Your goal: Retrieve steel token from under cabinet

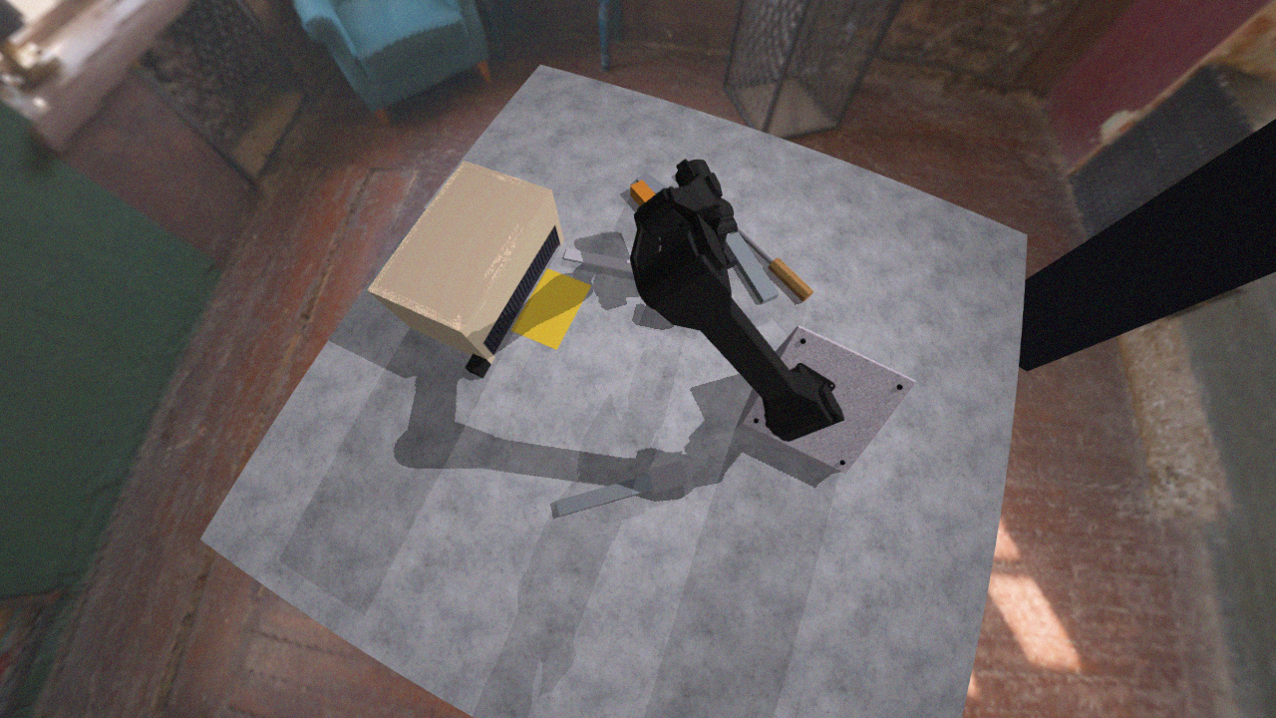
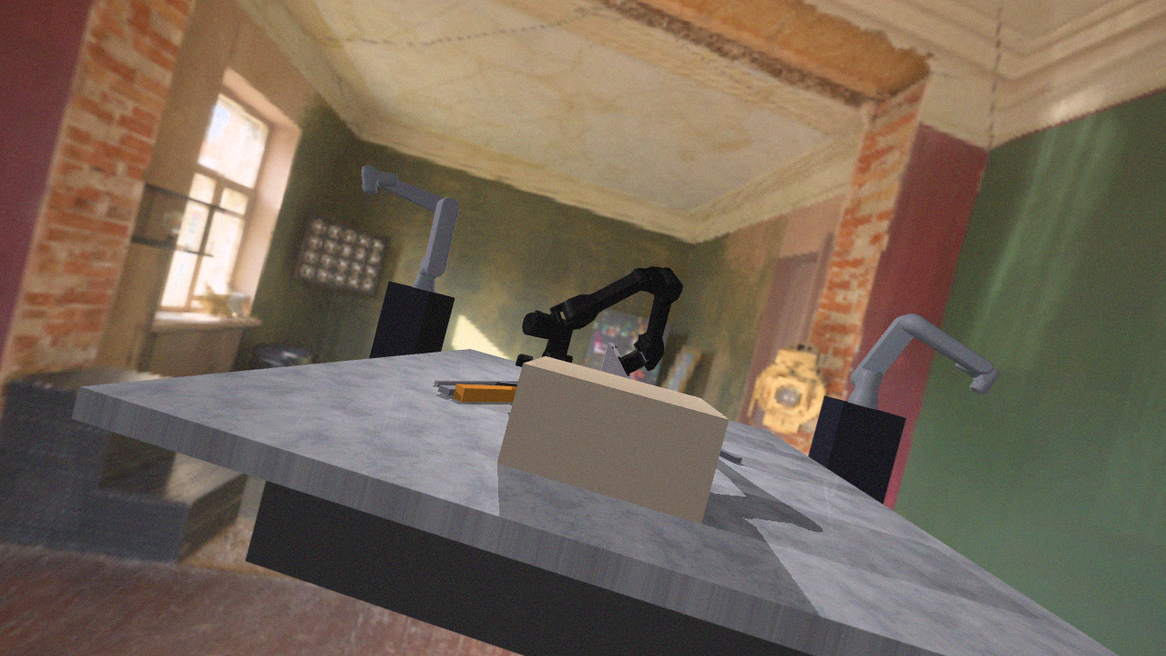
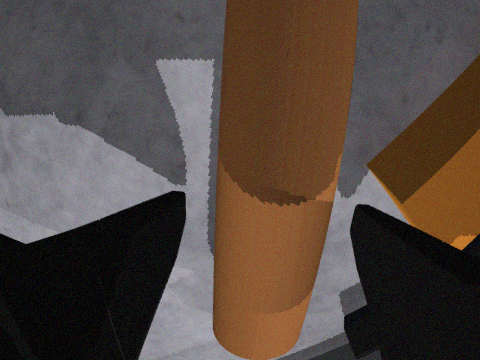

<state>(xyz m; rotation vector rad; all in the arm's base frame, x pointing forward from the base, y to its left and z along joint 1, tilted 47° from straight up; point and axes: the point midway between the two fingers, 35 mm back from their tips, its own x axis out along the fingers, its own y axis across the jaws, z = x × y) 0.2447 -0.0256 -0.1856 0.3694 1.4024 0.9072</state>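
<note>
Right now my gripper tip is 80 mm to the left of the grey bar and 80 mm past it. Round my gripper tip: flat grey token: 310 mm ahead, 180 mm to the left, 10 mm below; then orange bar: 120 mm ahead, 80 mm to the right; then black-handled tool: 110 mm to the right, 30 mm ahead.
</note>
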